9 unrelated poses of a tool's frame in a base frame.
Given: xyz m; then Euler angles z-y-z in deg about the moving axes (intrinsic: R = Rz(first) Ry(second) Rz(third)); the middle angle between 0 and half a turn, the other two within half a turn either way.
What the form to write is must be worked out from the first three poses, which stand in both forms.
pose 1, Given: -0.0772, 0.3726, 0.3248, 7.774, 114.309, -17.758
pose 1, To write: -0.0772, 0.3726, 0.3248; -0.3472, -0.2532, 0.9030; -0.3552, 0.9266, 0.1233; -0.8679, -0.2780, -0.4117
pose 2, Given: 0.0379, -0.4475, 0.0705, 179.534, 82.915, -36.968
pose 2, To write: 0.0379, -0.4475, 0.0705; -0.0937, -0.0807, -0.9923; 0.6022, -0.7983, 0.0081; -0.7929, -0.5968, 0.1233
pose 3, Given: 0.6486, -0.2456, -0.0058, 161.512, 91.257, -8.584
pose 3, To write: 0.6486, -0.2456, -0.0058; 0.0679, -0.3104, -0.9482; 0.1347, -0.9388, 0.3170; -0.9886, -0.1492, -0.0219
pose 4, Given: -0.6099, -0.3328, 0.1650, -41.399, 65.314, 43.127
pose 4, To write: -0.6099, -0.3328, 0.1650; 0.6807, 0.2685, 0.6816; 0.3112, 0.7363, -0.6009; -0.6631, 0.6211, 0.4176
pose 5, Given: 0.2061, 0.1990, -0.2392, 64.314, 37.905, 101.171
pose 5, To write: 0.2061, 0.1990, -0.2392; -0.9504, -0.1609, 0.2663; 0.2875, -0.7816, 0.5536; 0.1190, 0.6027, 0.7890
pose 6, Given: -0.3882, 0.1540, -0.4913, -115.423, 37.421, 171.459
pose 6, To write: -0.3882, 0.1540, -0.4913; 0.4713, -0.8425, -0.2609; 0.6456, 0.5311, -0.5488; 0.6009, 0.0902, 0.7942
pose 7, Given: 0.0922, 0.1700, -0.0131, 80.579, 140.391, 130.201
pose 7, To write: 0.0922, 0.1700, -0.0131; -0.6721, 0.7331, 0.1044; 0.6156, 0.4748, 0.6289; 0.4115, 0.4869, -0.7704
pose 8, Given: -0.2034, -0.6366, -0.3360, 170.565, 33.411, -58.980
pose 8, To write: -0.2034, -0.6366, -0.3360; -0.2839, -0.7902, -0.5432; 0.9159, -0.3911, 0.0903; -0.2838, -0.4719, 0.8347
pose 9, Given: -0.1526, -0.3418, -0.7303, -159.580, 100.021, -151.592
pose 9, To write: -0.1526, -0.3418, -0.7303; -0.3094, -0.2293, -0.9229; 0.3925, 0.8532, -0.3436; 0.8662, -0.4685, -0.1740
